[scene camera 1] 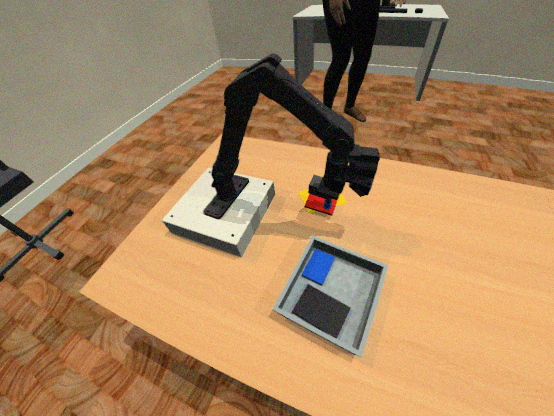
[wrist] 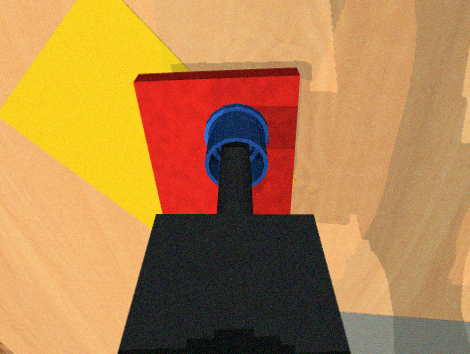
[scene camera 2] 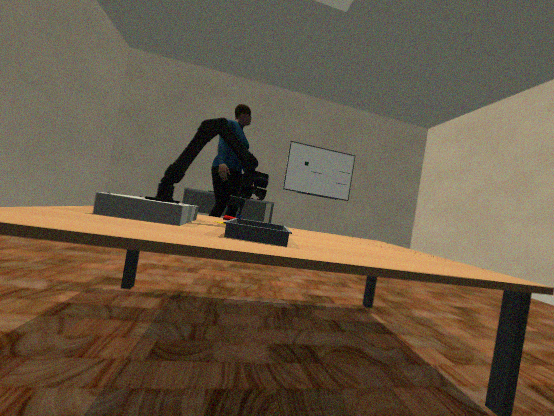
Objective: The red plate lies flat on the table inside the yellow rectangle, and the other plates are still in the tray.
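Seen in the pictures: end effector, tool point: (scene camera 1: pixel 327 207) (wrist: pixel 235 121); arm's base, origin of the base link: (scene camera 1: pixel 227 196) (scene camera 2: pixel 163 201).
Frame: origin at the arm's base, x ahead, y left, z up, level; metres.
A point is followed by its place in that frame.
Note:
My gripper, a blue suction cup (scene camera 1: pixel 328 204) (wrist: pixel 236 122), is on the upper face of the red plate (scene camera 1: pixel 314 203) @(x 0.283, y 0.106, z -0.038 m) (scene camera 2: pixel 229 217) @(x 0.280, y 0.119, z -0.036 m) (wrist: pixel 175 150) @(x 0.318, y 0.142, z -0.036 m) and holds it level, a little above the table. The yellow rectangle (scene camera 1: pixel 341 201) @(x 0.364, y 0.178, z -0.072 m) (scene camera 2: pixel 220 223) @(x 0.241, y 0.157, z -0.077 m) (wrist: pixel 85 105) @(x 0.319, y 0.206, z -0.072 m) lies under and beside the plate, turned relative to it. In the wrist view, much yellow shows to the left of the plate and a yellow speck at its right edge; the rest is hidden. The blue plate (scene camera 1: pixel 318 266) @(x 0.368, y -0.105, z -0.059 m) and the black plate (scene camera 1: pixel 321 310) @(x 0.414, y -0.220, z -0.060 m) lie in the grey tray (scene camera 1: pixel 373 305) @(x 0.529, y -0.172, z -0.023 m) (scene camera 2: pixel 256 235) @(x 0.414, y -0.277, z -0.052 m).
The arm's white base block (scene camera 1: pixel 195 220) @(x -0.041, y -0.132, z 0.003 m) (scene camera 2: pixel 137 208) @(x -0.016, y -0.168, z -0.032 m) stands left of the tray on the wooden table (scene camera 1: pixel 450 300) @(x 0.726, y -0.064, z -0.073 m) (scene camera 2: pixel 350 252) @(x 0.779, y -0.221, z -0.073 m). A person (scene camera 1: pixel 350 50) (scene camera 2: pixel 232 145) stands beyond the table, near a white desk (scene camera 1: pixel 425 16). Arm shadows fall between the plate and the tray.

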